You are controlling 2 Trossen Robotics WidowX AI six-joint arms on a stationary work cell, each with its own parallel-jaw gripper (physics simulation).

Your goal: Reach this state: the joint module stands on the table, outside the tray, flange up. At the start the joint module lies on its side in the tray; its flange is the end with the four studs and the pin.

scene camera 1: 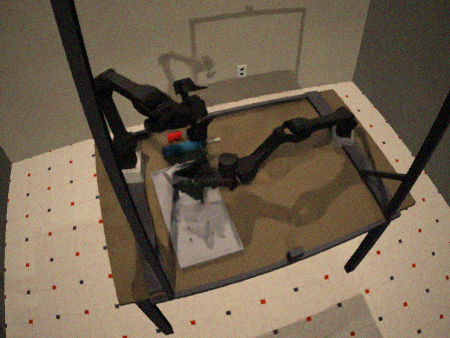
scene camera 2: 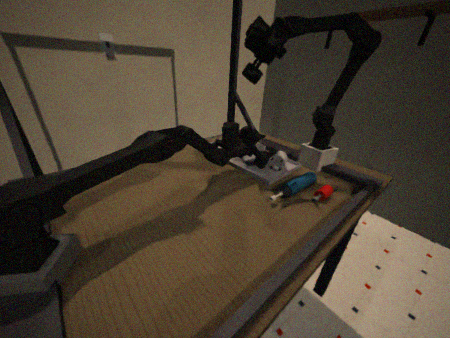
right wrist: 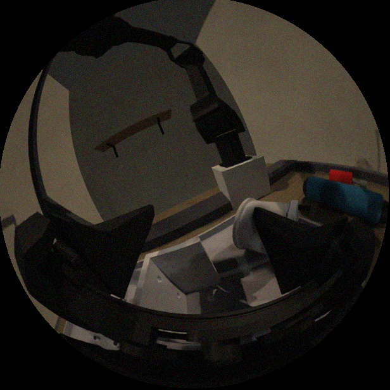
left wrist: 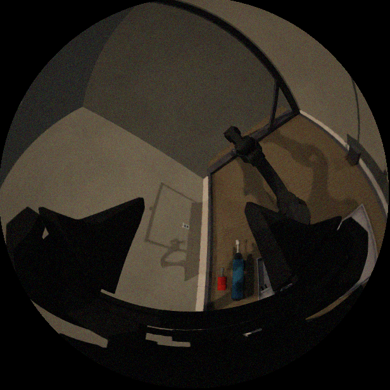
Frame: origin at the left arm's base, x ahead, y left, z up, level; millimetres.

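Seen in the pictures: left gripper, fingertip midpoint: (scene camera 1: 210,101) (scene camera 2: 258,60); right gripper, fingertip midpoint: (scene camera 1: 173,179) (scene camera 2: 270,143); left arm's base at its link origin: (scene camera 1: 128,162) (scene camera 2: 319,146); right arm's base at its link origin: (scene camera 1: 343,132) (scene camera 2: 29,256).
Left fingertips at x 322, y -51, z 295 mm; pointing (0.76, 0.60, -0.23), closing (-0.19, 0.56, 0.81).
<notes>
Offsets run from my left fingertips to a thing's top centre.
The pale joint module {dx -140, dy +14, dz -312 mm} (scene camera 2: 278,161) (right wrist: 246,225) lies on its side near one end of the grey-white tray {dx -88, dy -132, dz -363 mm} (scene camera 1: 227,246) (scene camera 2: 265,179) (right wrist: 217,230). In the right wrist view its round end faces left and its narrower end is partly hidden behind a finger; the studs cannot be made out. In scene camera 1 it is mostly hidden by the arm. My right gripper (scene camera 1: 181,178) (scene camera 2: 263,148) (right wrist: 205,211) is open and empty, low over the tray beside the module. My left gripper (scene camera 1: 206,102) (left wrist: 196,205) is open and empty, high above the table's back edge in scene camera 1.
A pale box-like part with holes (right wrist: 172,296) lies in the tray. A blue-handled tool {dx -79, dy +162, dz -338 mm} (scene camera 1: 184,148) (scene camera 2: 300,183) (left wrist: 238,276) (right wrist: 345,200) and a smaller red one {dx -127, dy +231, dz -345 mm} (scene camera 1: 174,136) (scene camera 2: 325,192) (left wrist: 222,283) (right wrist: 341,176) lie beside the tray. Dark frame posts stand around the table.
</notes>
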